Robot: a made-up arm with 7 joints. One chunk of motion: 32 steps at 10 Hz.
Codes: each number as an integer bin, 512 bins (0 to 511) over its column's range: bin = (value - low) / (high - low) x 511, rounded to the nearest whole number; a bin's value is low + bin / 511 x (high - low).
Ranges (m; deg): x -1.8..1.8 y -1.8..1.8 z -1.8..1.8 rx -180..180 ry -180..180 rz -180..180
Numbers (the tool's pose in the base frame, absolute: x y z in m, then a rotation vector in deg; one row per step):
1: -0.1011 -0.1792 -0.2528 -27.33 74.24 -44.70
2: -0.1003 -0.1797 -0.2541 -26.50 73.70 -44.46
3: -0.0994 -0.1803 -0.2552 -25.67 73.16 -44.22
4: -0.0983 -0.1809 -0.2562 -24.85 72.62 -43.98
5: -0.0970 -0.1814 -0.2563 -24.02 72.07 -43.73
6: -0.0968 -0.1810 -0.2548 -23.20 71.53 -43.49
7: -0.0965 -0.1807 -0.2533 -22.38 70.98 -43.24
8: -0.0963 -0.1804 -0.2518 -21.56 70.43 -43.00
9: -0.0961 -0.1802 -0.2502 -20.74 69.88 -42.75
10: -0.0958 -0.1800 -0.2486 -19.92 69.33 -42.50
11: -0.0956 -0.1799 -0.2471 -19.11 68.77 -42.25
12: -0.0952 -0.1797 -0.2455 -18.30 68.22 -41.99
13: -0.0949 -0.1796 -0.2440 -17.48 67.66 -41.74
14: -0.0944 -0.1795 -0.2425 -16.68 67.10 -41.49
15: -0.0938 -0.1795 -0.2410 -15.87 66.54 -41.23
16: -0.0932 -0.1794 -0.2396 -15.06 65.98 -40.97
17: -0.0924 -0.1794 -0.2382 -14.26 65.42 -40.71
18: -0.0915 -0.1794 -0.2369 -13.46 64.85 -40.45
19: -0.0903 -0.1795 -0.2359 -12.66 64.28 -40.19
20: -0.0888 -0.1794 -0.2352 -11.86 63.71 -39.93
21: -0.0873 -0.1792 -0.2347 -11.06 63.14 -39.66
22: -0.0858 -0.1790 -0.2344 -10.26 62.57 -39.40
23: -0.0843 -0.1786 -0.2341 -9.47 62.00 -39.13
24: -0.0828 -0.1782 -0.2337 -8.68 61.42 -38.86
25: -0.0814 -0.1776 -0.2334 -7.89 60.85 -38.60
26: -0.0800 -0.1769 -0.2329 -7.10 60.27 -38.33
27: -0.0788 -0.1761 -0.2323 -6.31 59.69 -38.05
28: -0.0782 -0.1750 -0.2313 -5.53 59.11 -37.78
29: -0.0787 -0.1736 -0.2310 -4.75 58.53 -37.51
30: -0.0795 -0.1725 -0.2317 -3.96 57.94 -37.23
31: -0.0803 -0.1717 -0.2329 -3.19 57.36 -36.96
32: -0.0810 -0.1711 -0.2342 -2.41 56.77 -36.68
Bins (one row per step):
1: 241 230 220 217 361 192
2: 241 230 219 218 360 192
3: 241 230 219 219 359 193
4: 242 230 219 220 359 193
5: 242 230 219 221 358 193
6: 242 230 219 223 357 194
7: 242 230 220 224 356 194
8: 242 230 220 225 355 194
9: 242 230 220 226 355 195
10: 242 230 220 227 354 195
11: 242 230 220 228 353 196
12: 242 230 221 230 352 196
13: 242 230 221 231 352 196
14: 242 230 221 232 351 197
15: 242 230 221 233 350 197
16: 242 230 221 234 349 197
17: 242 230 222 235 348 198
18: 243 230 222 236 348 198
19: 243 230 222 238 347 198
20: 243 230 222 239 346 199
21: 243 230 222 240 345 199
22: 243 230 222 241 344 200
23: 244 230 222 242 344 200
24: 244 230 222 243 343 200
25: 244 230 222 244 342 201
26: 244 230 222 245 341 201
27: 244 231 223 247 340 201
28: 244 231 223 248 339 202
29: 244 231 223 249 339 202
30: 244 231 223 250 338 203
31: 244 231 222 251 337 203
32: 244 231 222 252 336 203

